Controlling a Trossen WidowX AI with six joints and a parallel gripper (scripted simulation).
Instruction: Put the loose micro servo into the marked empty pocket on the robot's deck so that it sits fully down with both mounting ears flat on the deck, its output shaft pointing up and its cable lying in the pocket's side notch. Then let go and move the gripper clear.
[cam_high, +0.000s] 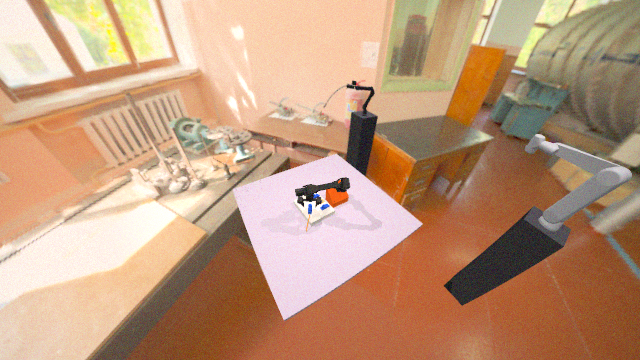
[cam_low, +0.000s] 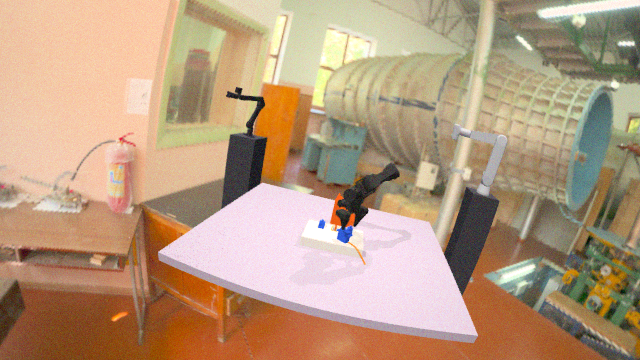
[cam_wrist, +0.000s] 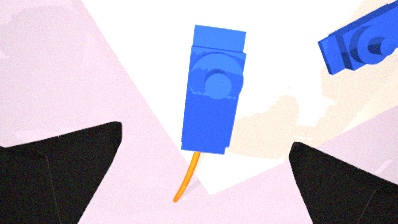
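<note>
Now: gripper tip 30 mm past the white robot deck, 60 mm to the left of it and 100 mm above it.
</note>
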